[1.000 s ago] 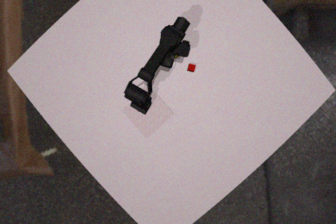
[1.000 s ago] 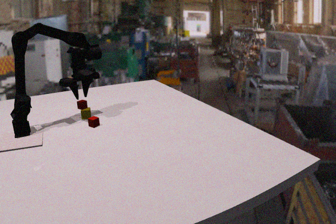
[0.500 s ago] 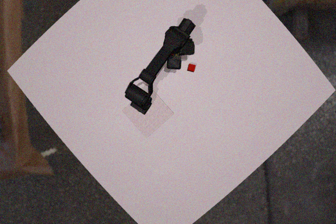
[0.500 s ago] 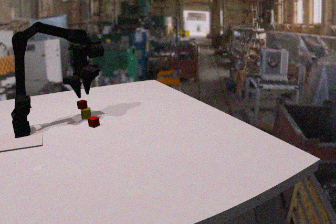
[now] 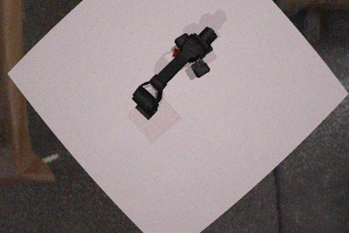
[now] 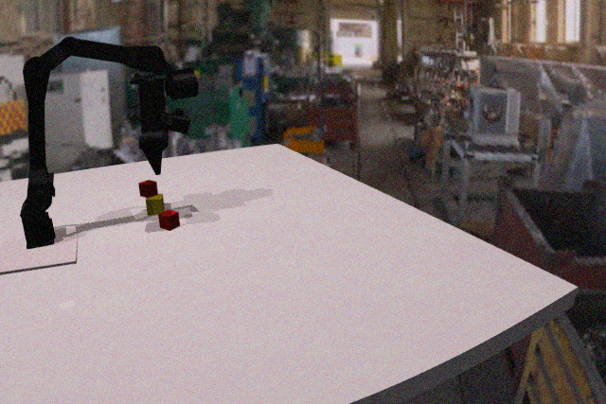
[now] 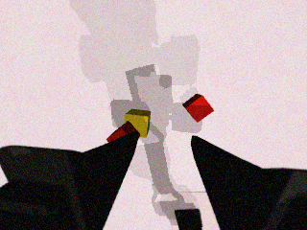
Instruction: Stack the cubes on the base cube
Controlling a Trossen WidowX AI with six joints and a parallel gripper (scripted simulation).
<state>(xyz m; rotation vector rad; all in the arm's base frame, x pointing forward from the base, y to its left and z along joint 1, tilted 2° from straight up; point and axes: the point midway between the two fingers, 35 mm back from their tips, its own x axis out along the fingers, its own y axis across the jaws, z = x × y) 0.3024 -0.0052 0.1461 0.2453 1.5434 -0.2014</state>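
Now: the yellow cube 1 cm behind my gripper tip, 5 cm to the left of it and 9 cm below it.
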